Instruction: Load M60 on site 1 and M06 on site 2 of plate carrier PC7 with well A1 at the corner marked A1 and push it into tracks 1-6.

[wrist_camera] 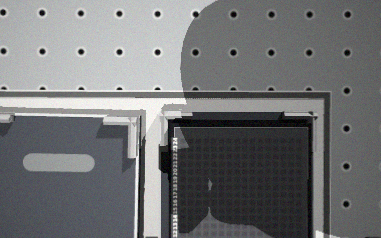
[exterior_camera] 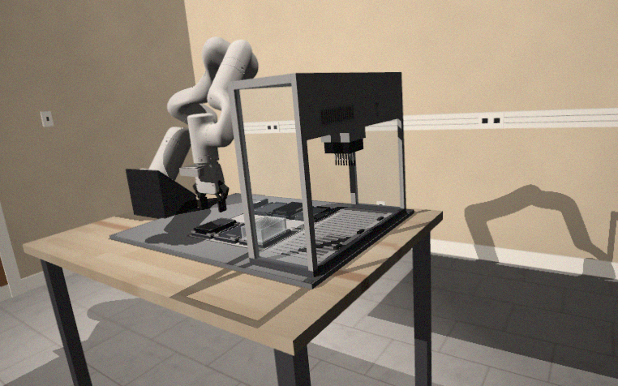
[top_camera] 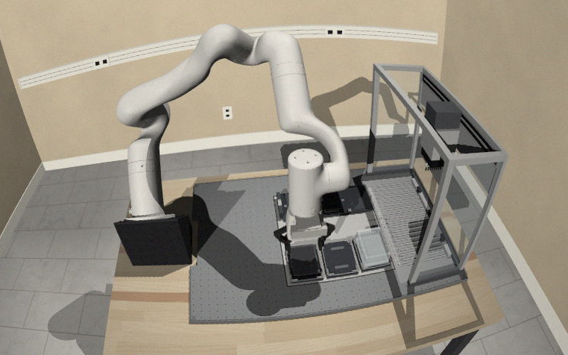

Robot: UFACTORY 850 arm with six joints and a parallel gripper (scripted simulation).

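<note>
My hand is 80 mm above the nest S1. From my hand the other things lie so: clear deep-well block M09 (220 mm ahead, 40 mm to the left, 50 mm below); then nest S2 (110 mm ahead, 20 mm to the left, 80 mm below); then plate carrier PC7 (80 mm ahead, 280 mm to the left, 70 mm below).
</note>
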